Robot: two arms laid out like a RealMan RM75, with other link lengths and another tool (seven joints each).
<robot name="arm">
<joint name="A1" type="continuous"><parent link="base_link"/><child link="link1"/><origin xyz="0 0 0.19"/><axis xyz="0 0 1"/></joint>
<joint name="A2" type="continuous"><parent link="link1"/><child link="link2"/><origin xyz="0 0 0"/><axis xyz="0 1 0"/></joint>
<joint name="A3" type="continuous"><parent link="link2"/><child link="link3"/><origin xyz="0 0 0.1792"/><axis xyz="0 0 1"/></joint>
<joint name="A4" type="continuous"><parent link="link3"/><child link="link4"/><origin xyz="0 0 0"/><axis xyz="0 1 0"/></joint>
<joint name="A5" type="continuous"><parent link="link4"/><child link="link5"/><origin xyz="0 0 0.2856"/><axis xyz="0 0 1"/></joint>
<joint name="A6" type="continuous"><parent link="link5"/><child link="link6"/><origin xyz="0 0 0"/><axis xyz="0 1 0"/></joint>
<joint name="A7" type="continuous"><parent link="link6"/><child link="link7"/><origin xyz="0 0 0.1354"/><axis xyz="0 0 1"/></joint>
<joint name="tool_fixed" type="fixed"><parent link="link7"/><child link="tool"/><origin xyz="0.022 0.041 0.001" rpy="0.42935 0 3.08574"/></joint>
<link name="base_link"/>
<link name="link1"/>
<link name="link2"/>
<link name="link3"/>
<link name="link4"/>
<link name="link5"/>
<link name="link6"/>
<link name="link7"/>
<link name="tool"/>
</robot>
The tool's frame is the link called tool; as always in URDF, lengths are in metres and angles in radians. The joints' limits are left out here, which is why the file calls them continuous.
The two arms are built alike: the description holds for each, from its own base.
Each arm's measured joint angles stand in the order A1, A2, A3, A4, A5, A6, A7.
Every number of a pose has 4 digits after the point. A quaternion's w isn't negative.
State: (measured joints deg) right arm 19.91 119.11 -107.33 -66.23 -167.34 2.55 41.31; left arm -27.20 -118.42 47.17 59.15 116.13 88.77 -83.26
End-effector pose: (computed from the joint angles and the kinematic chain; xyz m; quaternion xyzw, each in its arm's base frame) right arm 0.1366 0.4498 -0.0494 -0.6016 0.5219 0.2508 0.5503; left arm -0.1788 0.3463 0.0541 -0.0969 0.9792 -0.0274 0.1761
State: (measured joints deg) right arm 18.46 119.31 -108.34 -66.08 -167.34 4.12 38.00; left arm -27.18 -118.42 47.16 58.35 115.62 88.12 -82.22
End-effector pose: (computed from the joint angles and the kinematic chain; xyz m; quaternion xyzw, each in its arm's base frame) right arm 0.1405 0.4448 -0.0528 -0.6119 0.5014 0.2459 0.5601; left arm -0.1810 0.3468 0.0517 -0.0936 0.9792 -0.0235 0.1785
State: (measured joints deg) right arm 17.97 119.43 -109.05 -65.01 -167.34 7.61 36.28; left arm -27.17 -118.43 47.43 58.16 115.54 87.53 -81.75
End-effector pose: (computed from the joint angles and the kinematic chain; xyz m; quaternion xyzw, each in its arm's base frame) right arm 0.1413 0.4424 -0.0547 -0.6173 0.4837 0.2582 0.5641; left arm -0.1816 0.3477 0.0500 -0.0913 0.9799 -0.0207 0.1763
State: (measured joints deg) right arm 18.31 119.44 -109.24 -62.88 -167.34 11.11 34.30; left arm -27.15 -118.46 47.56 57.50 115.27 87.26 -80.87
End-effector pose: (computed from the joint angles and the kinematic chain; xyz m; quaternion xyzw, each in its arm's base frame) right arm 0.1447 0.4422 -0.0554 -0.6221 0.4631 0.2664 0.5724; left arm -0.1833 0.3472 0.0472 -0.0882 0.9800 -0.0210 0.1769
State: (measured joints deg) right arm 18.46 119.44 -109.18 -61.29 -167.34 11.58 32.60; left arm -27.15 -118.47 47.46 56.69 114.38 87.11 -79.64
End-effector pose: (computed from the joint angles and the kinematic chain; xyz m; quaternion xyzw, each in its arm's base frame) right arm 0.1527 0.4415 -0.0572 -0.6256 0.4536 0.2545 0.5814; left arm -0.1846 0.3467 0.0454 -0.0819 0.9795 -0.0195 0.1828
